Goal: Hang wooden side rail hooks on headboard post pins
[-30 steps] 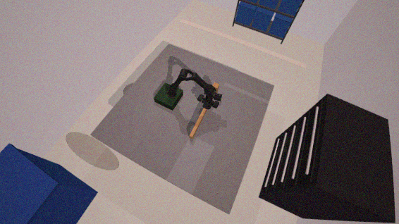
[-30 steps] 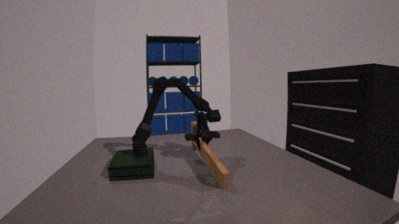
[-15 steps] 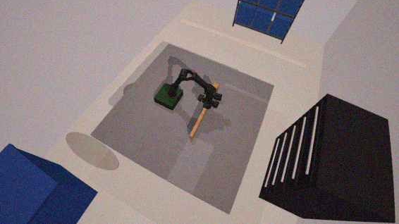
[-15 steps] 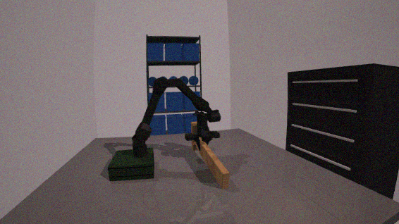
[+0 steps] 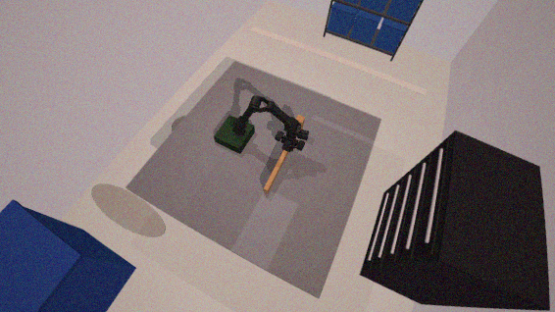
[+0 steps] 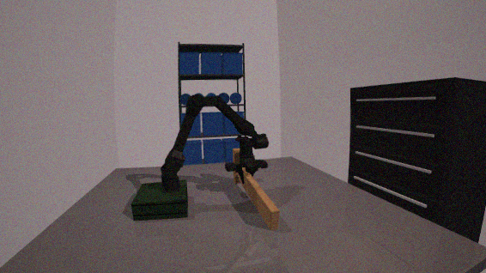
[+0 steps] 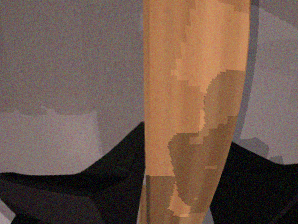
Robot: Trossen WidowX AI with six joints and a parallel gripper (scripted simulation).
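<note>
The headboard post lies 15 cm to the left of my gripper tip, 4 cm above it and 2 cm ahead of it.
</note>
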